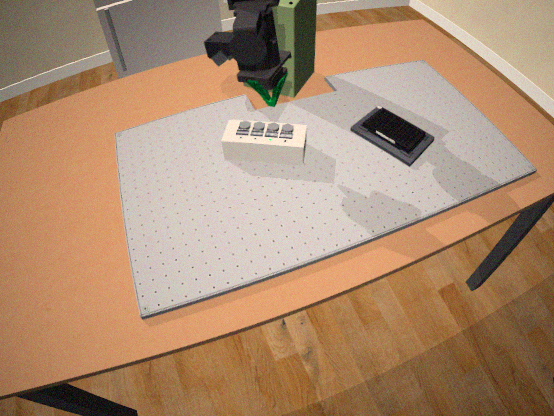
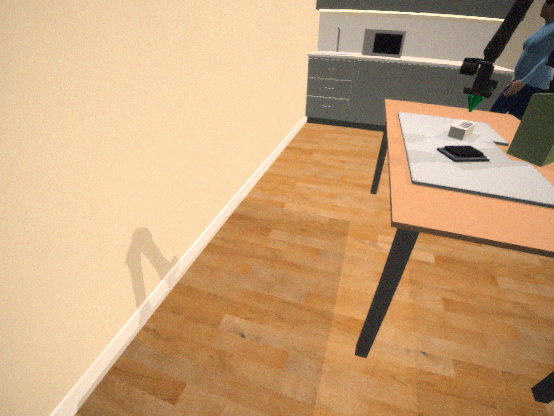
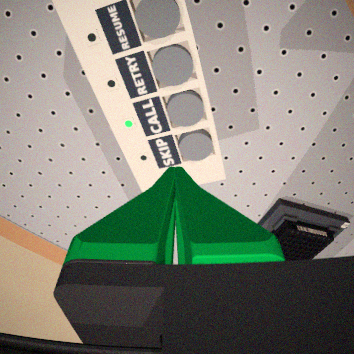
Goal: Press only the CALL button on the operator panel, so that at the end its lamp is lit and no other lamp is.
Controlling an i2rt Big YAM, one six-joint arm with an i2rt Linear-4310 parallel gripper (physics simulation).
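Places are measured from the arm's base along level axes (x back, y right, z up), in millimetres.
Pixels of known places: gripper, fingertip midpoint: [image 1: 272,105] [image 2: 469,112] [image 3: 174,177].
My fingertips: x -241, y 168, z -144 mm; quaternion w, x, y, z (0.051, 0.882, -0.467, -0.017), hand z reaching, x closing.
Note:
Ahead of a thing's pixels: the offset from my fingertips to its top centre. Level surfaces: height alone.
The operator panel @(dx +3, dy +19, dz -60 mm) [image 1: 264,150] [image 2: 460,131] [image 3: 210,172] is a cream box with four round grey buttons, labelled RESUME, RETRY, CALL and SKIP. The CALL button @(dx +7, dy -5, dz -60 mm) [image 3: 185,108] is third in the row, and the lamp @(dx -23, dy +21, dz -63 mm) [image 3: 128,123] [image 1: 270,139] beside its label is lit green. The RESUME lamp @(dx +16, dy +66, dz -63 mm) [image 3: 91,37], the RETRY lamp @(dx -3, dy +44, dz -63 mm) [image 3: 111,83] and the SKIP lamp @(dx -43, dy -2, dz -63 mm) [image 3: 143,157] are dark. My gripper [image 1: 272,105] [image 2: 471,110] [image 3: 174,177] is shut and empty, its green fingertips together. It hangs above the panel, apart from the buttons.
A black device on a dark base @(dx -110, dy -255, dz -90 mm) [image 1: 392,134] [image 2: 462,153] [image 3: 305,232] lies on the perforated grey board @(dz -116 mm) [image 1: 200,225] [image 2: 425,172]. A green block [image 1: 302,50] [image 2: 535,130] stands behind the board. A person in blue [image 2: 537,60] stands beyond the table @(dz -129 mm) [image 1: 55,225] [image 2: 450,212].

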